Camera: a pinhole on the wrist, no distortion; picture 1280 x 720 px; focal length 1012.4 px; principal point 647.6 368.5 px. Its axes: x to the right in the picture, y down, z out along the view. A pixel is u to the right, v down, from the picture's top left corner.
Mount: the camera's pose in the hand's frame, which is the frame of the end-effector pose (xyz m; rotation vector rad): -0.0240 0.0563 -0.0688 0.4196 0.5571 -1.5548
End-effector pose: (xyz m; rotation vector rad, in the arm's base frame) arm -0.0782 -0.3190 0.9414 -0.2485 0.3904 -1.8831
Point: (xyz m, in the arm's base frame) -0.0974 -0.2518 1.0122
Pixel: 849.2 98.4
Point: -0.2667 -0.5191 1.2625
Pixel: outside the picture
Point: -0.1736 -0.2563 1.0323
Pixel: 1122.9 305.8
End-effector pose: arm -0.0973 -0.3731 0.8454 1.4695 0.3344 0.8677
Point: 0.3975 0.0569 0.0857
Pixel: outside the picture
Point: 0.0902 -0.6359 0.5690
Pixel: 820.5 65.7
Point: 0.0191 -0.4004 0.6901
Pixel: 1047.7 464.3
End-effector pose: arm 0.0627 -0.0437 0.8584 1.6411 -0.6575 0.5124
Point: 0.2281 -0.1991 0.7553
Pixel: 778.1 614.1
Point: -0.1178 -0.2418 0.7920
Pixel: outside the picture
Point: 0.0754 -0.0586 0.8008
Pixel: 887.0 294.4
